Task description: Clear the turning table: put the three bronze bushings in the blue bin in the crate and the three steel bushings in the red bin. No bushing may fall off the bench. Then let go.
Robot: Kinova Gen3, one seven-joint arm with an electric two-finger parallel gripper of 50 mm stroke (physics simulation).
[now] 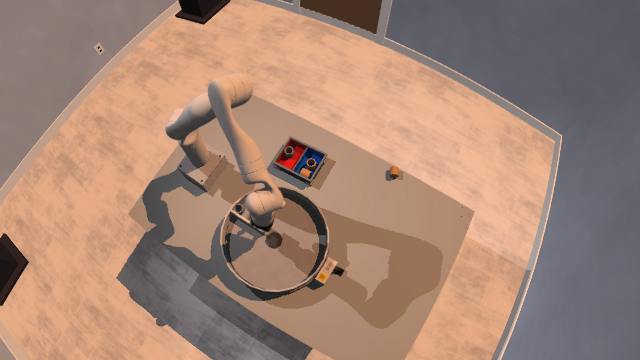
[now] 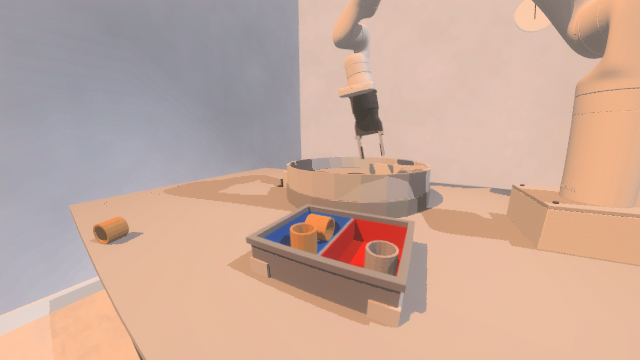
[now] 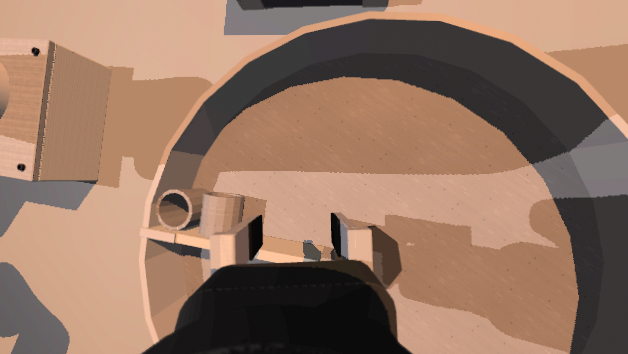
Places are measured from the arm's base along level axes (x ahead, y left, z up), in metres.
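Where they show: gripper, fingertip midpoint: [image 2: 372,157] [image 3: 297,228]; arm's base at its link origin: [image 1: 200,157] [image 2: 593,199].
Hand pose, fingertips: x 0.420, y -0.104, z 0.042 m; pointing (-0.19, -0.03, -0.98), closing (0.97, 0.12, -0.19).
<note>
Each offset is from my fingertips to the top centre of the thing. "*": to the spot under its first point.
My gripper [image 2: 372,155] [image 3: 297,228] is open and empty above the walled turning table [image 2: 350,187] [image 3: 400,37]. Two steel bushings are inside it by the wall and divider: one {dx -0.126, dy -0.004, dz -0.028 m} [image 3: 197,202] shows its open end, the other {dx -0.086, dy -0.006, dz -0.028 m} [image 3: 222,215] lies beside it, partly behind my left finger. A third steel bushing {dx -0.095, dy +0.335, dz -0.075 m} [image 1: 289,151] [image 2: 381,260] stands in the red bin [image 1: 287,161] [image 2: 382,232]. In the blue bin {* dx +0.051, dy +0.330, dz -0.088 m} [image 2: 285,231], one bronze bushing {dx +0.017, dy +0.330, dz -0.075 m} [image 1: 311,163] [image 2: 303,240] stands and another {dx +0.018, dy +0.280, dz -0.075 m} [image 1: 306,172] [image 2: 320,225] lies. The third bronze bushing {dx +0.349, dy +0.477, dz -0.081 m} [image 1: 394,172] [image 2: 112,230] lies on the bench near its edge.
The crate {* dx -0.043, dy +0.393, dz -0.099 m} [image 2: 320,282] stands beside the turning table. A straight divider {* dx -0.110, dy -0.018, dz -0.045 m} [image 1: 240,214] runs from the table's wall toward the dark hub {dx +0.058, dy -0.035, dz -0.058 m} [image 1: 274,240]. A small box with a yellow label {* dx +0.293, dy -0.047, dz -0.061 m} [image 1: 326,271] sits against the outside wall. The robot's base block [image 3: 75,115] stands nearby.
</note>
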